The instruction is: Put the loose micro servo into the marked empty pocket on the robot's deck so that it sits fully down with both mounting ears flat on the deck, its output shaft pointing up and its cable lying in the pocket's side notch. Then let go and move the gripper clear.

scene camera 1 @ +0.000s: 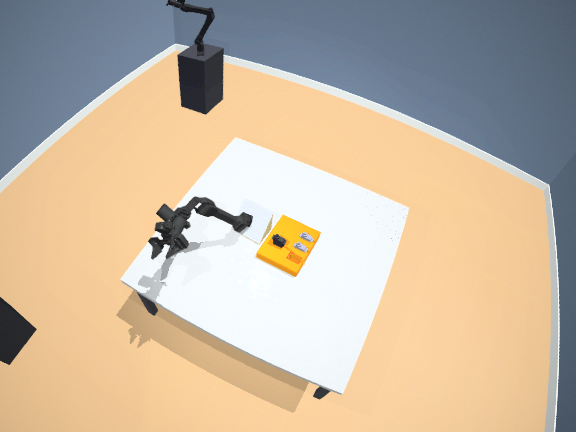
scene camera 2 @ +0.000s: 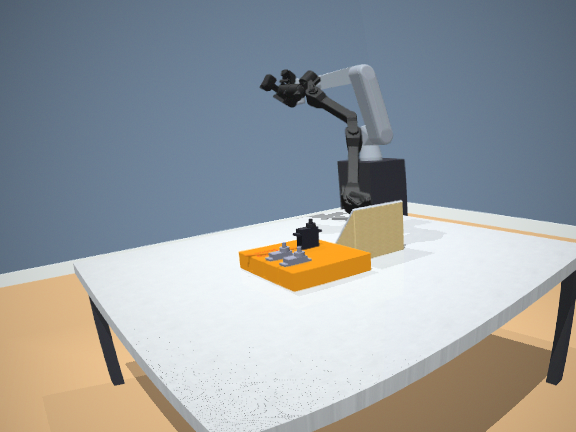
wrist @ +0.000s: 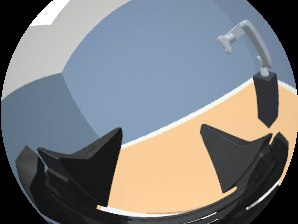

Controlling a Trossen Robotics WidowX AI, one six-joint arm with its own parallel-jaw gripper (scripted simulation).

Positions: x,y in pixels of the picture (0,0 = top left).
Labels:
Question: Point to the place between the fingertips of my gripper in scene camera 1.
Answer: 158,258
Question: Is my gripper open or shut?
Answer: Open.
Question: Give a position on an orange deck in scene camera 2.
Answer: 338,262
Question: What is my gripper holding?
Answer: Nothing.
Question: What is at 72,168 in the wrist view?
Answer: My gripper.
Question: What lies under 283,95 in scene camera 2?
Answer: My gripper.

